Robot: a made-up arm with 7 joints. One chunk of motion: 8 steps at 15 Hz.
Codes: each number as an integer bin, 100 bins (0 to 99) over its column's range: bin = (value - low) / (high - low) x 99, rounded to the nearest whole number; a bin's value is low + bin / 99 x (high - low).
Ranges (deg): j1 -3..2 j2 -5..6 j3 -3..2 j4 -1..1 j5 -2..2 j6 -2..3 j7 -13..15
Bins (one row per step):
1: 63 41 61 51 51 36 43
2: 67 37 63 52 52 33 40
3: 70 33 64 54 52 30 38
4: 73 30 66 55 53 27 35
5: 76 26 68 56 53 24 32
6: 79 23 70 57 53 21 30
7: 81 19 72 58 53 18 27
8: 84 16 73 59 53 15 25
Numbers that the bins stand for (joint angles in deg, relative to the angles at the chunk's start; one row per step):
1: 0.18 -0.44 0.08 0.03 0.06 -0.18 -0.84
2: 0.38 -0.89 0.18 0.05 0.10 -0.33 -1.69
3: 0.54 -1.33 0.23 0.09 0.10 -0.48 -2.25
4: 0.69 -1.67 0.33 0.11 0.14 -0.64 -3.10
5: 0.84 -2.11 0.43 0.13 0.14 -0.79 -3.95
6: 0.99 -2.44 0.54 0.15 0.14 -0.94 -4.52
7: 1.09 -2.89 0.64 0.17 0.14 -1.09 -5.36
8: 1.24 -3.22 0.69 0.19 0.14 -1.24 -5.93

